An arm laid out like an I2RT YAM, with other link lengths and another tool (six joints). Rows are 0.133 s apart.
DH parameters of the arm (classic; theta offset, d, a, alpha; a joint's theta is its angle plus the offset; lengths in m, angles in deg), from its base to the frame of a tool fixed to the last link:
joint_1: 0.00 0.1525 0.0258 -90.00
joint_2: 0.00 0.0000 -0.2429 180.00
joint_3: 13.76 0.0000 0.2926 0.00
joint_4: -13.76 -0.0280 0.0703 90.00
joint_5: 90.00 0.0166 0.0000 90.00
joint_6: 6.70 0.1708 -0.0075 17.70
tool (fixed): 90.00 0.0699 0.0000 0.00
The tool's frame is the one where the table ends.
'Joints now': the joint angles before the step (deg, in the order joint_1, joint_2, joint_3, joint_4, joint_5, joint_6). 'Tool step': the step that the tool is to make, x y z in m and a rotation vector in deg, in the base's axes. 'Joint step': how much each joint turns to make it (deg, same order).
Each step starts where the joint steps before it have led.
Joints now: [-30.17, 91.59, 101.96, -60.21, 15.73, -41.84]
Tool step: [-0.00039, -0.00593, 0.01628, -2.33, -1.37, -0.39]
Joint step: [-0.06, -0.84, 0.64, 1.07, 1.21, -0.66]
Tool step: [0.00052, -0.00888, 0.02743, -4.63, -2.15, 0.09]
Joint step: [0.03, -1.72, 0.20, 2.96, 2.02, -2.22]
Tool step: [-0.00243, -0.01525, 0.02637, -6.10, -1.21, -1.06]
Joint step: [0.03, -1.45, -0.56, 4.32, 3.82, -3.09]
